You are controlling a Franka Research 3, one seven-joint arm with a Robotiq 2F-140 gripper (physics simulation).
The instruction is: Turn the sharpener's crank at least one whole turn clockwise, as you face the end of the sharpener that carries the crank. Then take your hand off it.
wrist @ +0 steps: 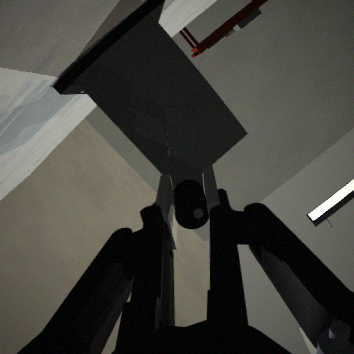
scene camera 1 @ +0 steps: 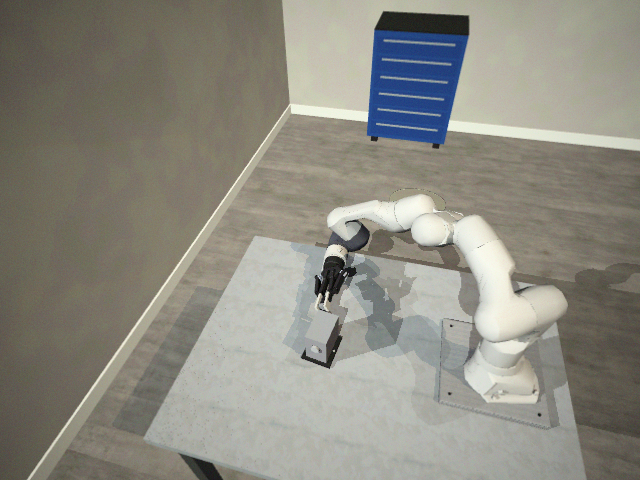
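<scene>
The grey box-shaped sharpener [scene camera 1: 322,330] [wrist: 150,90] stands upright on its black base [scene camera 1: 316,361] [wrist: 112,46] on the table. A pencil hole shows in its near face in the scene view. The crank end faces my gripper [scene camera 1: 322,303] [wrist: 189,185]. The crank's dark rounded knob [wrist: 191,212] lies between my two fingertips, with a finger close on each side. My gripper is shut on the knob, near the top of the sharpener's crank end. The crank arm is mostly hidden behind the knob and fingers in the wrist view.
The pale table [scene camera 1: 248,387] carries the arm's mounting plate [scene camera 1: 454,361] at the right. A blue drawer cabinet [scene camera 1: 413,82] stands against the back wall. A red frame [wrist: 225,30] and a lit lamp [wrist: 332,201] show in the wrist view's background.
</scene>
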